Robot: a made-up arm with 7 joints.
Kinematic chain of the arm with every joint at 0, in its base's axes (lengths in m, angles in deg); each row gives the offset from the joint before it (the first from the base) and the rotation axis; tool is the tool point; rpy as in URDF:
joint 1: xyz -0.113 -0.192 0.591 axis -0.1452 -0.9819 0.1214
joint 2: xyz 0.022 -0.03 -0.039 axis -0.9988 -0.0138 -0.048
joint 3: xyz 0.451 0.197 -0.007 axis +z
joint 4: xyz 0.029 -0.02 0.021 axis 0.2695 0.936 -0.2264
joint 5: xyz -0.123 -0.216 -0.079 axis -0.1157 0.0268 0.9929
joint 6: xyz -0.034 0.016 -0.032 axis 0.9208 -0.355 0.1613
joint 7: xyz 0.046 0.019 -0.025 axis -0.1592 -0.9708 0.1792
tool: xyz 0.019 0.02 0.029 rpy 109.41 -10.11 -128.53
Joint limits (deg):
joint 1: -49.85..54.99
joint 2: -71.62..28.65
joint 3: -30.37..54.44
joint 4: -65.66..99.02
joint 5: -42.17..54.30
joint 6: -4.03..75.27
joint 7: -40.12..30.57
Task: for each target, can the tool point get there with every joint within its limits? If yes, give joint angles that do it. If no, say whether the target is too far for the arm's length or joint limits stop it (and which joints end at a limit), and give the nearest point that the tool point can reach.
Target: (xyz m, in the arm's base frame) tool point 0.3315 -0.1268 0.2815
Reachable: yes | joints -30.69 -62.75 39.96 -6.41 19.91 24.58 -30.26
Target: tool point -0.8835 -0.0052 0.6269
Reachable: no: joint limits stop it (at a limit: joint 1, joint 3, joint 5, joint 6, joint 7) | nearest point -0.1090 -0.1062 0.8661 | short by 0.817 m
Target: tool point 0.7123 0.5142 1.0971
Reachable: no: too far | nearest point 0.4464 0.0485 0.9925 | short by 0.546 m
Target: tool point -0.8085 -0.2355 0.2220
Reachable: no: joint limits stop it (at a limit: joint 1, joint 2, joint 3, joint 5, joint 6, joint 7) | nearest point -0.0668 -0.1806 0.2790 | short by 0.746 m
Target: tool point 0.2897 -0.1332 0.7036
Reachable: yes | joints 29.02 -32.84 3.81 3.49 4.45 21.93 -11.62
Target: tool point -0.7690 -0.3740 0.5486
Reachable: no: joint limits stop it (at a limit: joint 1, joint 2, joint 3, joint 5, joint 6, joint 7) | nearest point -0.1122 -0.1821 0.8791 | short by 0.760 m
